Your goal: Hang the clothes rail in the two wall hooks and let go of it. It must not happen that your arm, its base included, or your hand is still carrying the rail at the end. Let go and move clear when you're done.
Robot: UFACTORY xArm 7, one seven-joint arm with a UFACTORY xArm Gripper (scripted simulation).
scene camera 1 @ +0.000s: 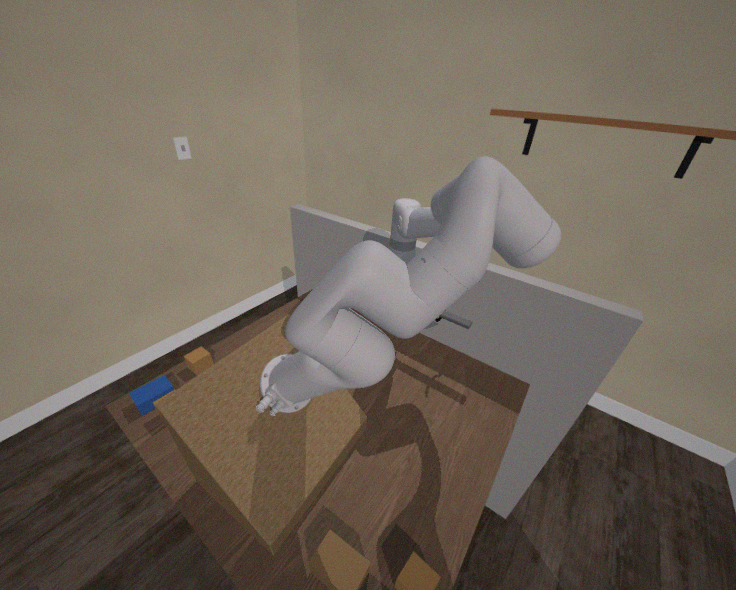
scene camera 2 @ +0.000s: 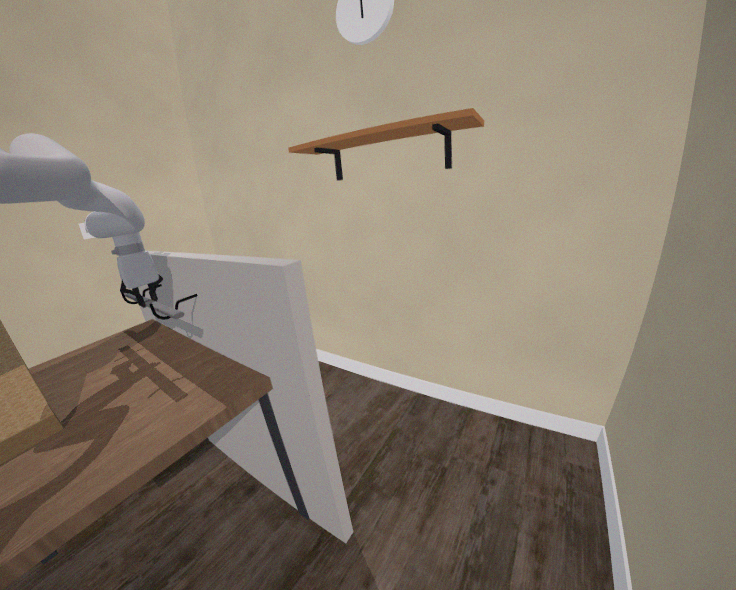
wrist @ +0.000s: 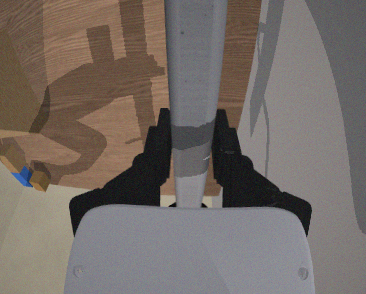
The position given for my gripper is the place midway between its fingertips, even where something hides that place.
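My gripper (scene camera 2: pixel 149 304), (wrist: pixel 192 124). White wall panel (wrist: pixel 295 126).
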